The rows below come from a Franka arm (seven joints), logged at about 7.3 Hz.
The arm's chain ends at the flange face. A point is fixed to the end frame.
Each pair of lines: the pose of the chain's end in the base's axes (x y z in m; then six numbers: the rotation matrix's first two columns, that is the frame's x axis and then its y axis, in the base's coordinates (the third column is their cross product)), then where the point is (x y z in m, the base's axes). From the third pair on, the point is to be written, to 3 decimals.
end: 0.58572 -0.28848 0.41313 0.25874 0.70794 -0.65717 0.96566 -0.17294 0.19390
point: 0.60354 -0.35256 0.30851
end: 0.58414 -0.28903 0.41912 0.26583 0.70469 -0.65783 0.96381 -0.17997 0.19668
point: 0.60173 -0.35344 0.31467
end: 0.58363 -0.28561 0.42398 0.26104 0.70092 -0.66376 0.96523 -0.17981 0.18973
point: 0.600 -0.351 0.320
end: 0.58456 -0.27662 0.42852 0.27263 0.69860 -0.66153 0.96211 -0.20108 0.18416
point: 0.599 -0.341 0.324
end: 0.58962 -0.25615 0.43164 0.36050 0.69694 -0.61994 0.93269 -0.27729 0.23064
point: 0.606 -0.319 0.326
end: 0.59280 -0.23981 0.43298 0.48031 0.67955 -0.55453 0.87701 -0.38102 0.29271
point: 0.612 -0.299 0.326
